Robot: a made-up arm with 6 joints.
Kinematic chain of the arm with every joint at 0, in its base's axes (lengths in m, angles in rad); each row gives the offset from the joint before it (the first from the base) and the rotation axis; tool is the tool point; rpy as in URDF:
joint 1: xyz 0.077 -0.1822 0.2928 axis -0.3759 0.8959 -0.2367
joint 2: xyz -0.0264 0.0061 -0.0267 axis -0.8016 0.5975 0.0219
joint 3: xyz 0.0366 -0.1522 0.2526 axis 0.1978 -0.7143 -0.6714
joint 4: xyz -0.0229 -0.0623 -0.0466 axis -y
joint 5: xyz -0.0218 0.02 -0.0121 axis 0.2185 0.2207 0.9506
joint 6: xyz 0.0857 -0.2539 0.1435 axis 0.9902 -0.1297 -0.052
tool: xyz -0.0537 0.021 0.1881 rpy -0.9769 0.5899 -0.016
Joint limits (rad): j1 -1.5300..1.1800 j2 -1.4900..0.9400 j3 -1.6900..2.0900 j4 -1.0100..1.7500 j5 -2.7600..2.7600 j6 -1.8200..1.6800
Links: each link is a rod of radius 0.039 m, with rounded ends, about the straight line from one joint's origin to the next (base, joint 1, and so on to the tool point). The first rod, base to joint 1, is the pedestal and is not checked.
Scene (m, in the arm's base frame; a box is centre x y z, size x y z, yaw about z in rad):
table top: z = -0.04
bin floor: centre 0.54 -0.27 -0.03 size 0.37 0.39 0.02 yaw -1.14
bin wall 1: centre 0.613 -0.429 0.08 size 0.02 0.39 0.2 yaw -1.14
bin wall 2: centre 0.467 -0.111 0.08 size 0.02 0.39 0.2 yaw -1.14
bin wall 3: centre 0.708 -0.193 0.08 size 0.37 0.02 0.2 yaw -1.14
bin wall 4: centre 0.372 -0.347 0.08 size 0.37 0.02 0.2 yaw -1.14
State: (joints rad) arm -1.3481 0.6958 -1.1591 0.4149 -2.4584 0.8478
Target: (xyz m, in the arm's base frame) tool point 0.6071 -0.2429 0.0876
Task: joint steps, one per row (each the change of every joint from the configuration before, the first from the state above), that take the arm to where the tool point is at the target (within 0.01 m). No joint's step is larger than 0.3 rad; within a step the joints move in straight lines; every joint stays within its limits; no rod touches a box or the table.
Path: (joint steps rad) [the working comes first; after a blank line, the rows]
Joints at the target: 0.3721 0.9400 -1.6900 -0.5373 -0.4520 0.9831
Straight joint move there: touches bin wall 3.

1: 0.1701 -0.0080 -0.0650 -0.1268 0.2712 0.0129
2: 0.1701 -0.0080 -0.0651 -0.1268 0.2712 0.0130
3: 0.1701 -0.0079 -0.0650 -0.1267 0.2712 0.0129
4: 0.1701 -0.0080 -0.0650 -0.1268 0.2712 0.0130
5: 0.1701 -0.0080 -0.0651 -0.1268 0.2712 0.0129
6: 0.1701 -0.0080 -0.0650 -0.1268 0.2712 0.0129
7: 0.1701 -0.0079 -0.0650 -0.1268 0.2712 0.0130
8: 0.1701 -0.0080 -0.0650 -0.1268 0.2712 0.0129
9: 0.1797 0.1540 -0.0054 0.0311 -0.0816 0.0159
10: 0.1797 0.1540 -0.0053 0.0310 -0.0816 0.0159

